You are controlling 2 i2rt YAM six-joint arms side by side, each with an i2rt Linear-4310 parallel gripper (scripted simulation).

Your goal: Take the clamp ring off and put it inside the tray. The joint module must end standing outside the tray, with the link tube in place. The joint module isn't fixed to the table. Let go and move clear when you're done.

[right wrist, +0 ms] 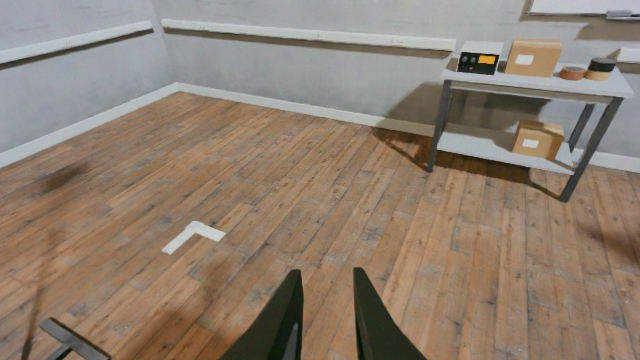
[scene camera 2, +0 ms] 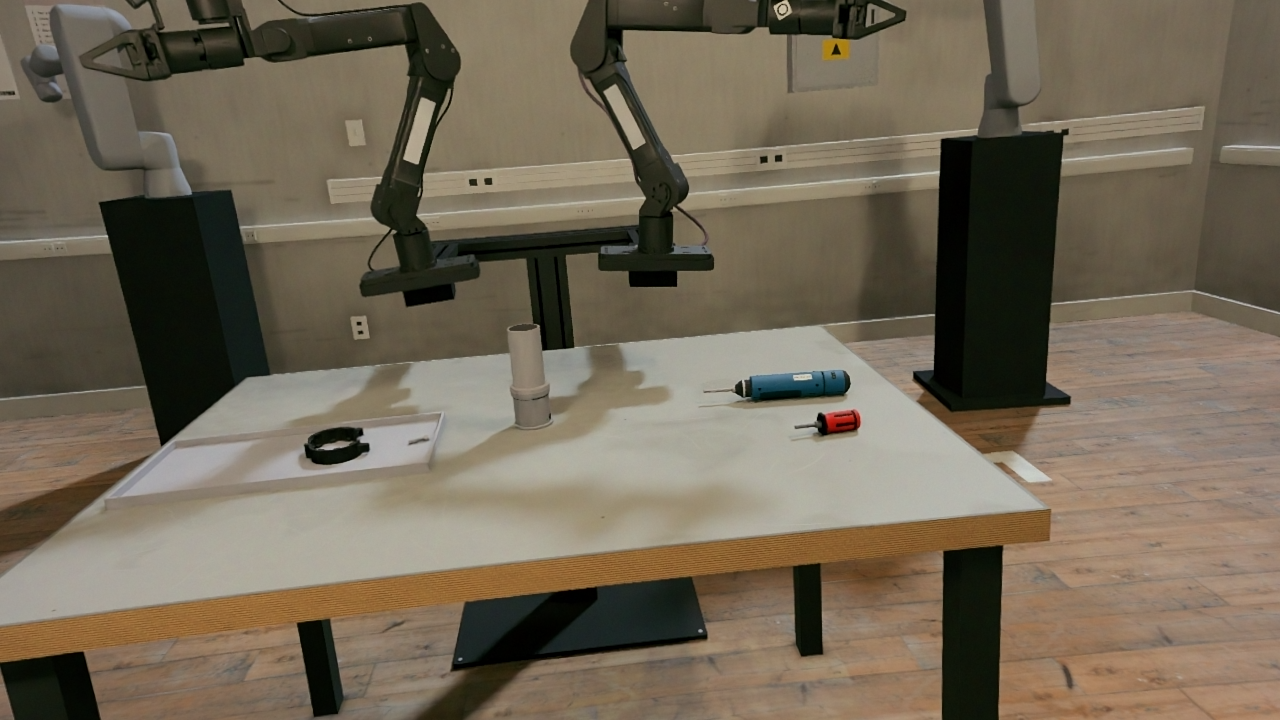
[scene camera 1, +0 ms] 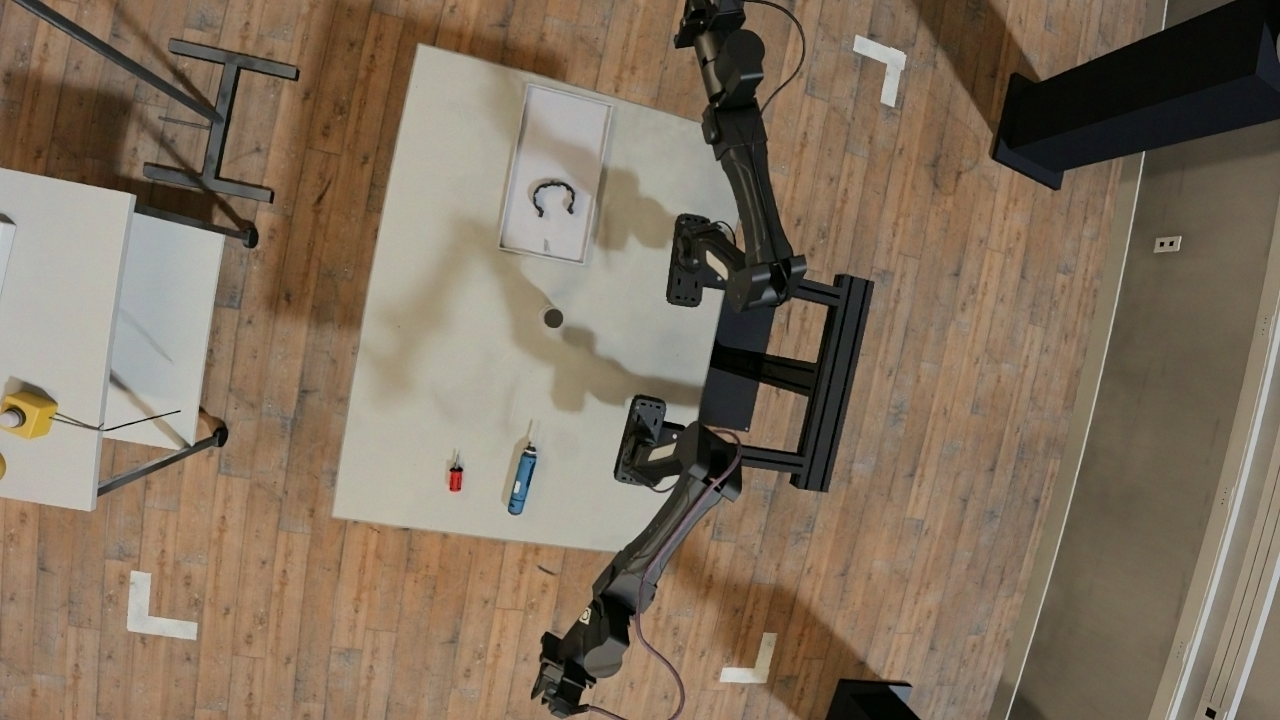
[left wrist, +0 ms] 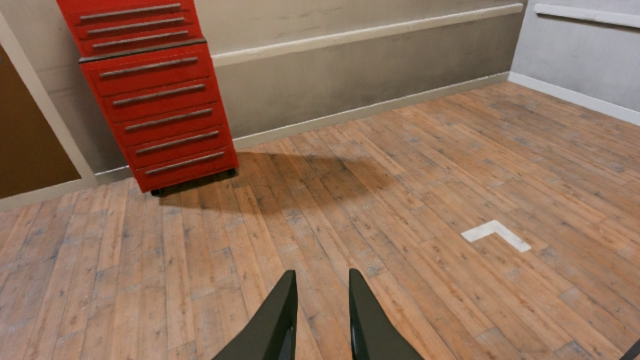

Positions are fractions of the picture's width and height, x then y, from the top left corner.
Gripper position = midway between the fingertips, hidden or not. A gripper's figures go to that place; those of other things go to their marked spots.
Scene:
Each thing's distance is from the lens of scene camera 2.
my right gripper (scene camera 2: 0.06, 0.09): 156 cm
pale link tube (scene camera 2: 0.41, 0.47): 134 cm
white tray (scene camera 2: 0.16, 0.65): 147 cm
blue power screwdriver (scene camera 2: 0.64, 0.53): 144 cm
grey joint module (scene camera 2: 0.42, 0.57): 137 cm

